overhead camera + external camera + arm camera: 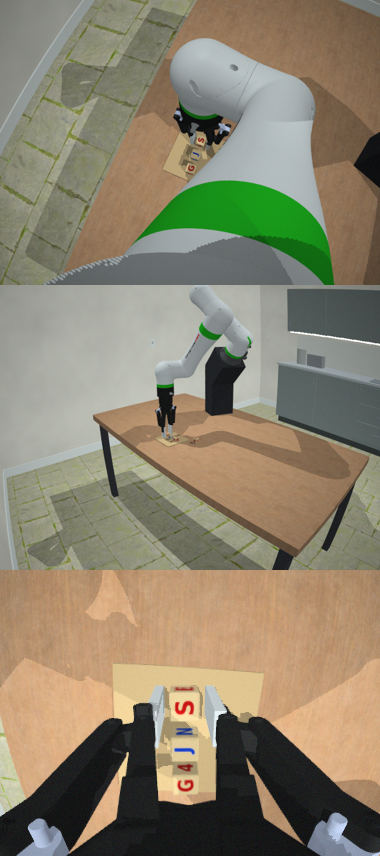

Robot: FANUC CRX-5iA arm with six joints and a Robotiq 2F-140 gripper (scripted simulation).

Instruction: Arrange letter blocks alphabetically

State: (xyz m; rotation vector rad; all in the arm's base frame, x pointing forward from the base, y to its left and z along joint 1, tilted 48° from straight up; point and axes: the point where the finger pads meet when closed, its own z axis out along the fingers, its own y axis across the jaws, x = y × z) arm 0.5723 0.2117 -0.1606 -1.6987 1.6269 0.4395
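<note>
Right now the red s block is 20 mm below my hand. Also, from my hand: tan mat: 10 mm behind, 40 mm to the left, 40 mm below; then red g block: 10 mm behind, 80 mm to the left, 20 mm below; then blue j block: 10 mm behind, 40 mm to the left, 20 mm below.
</note>
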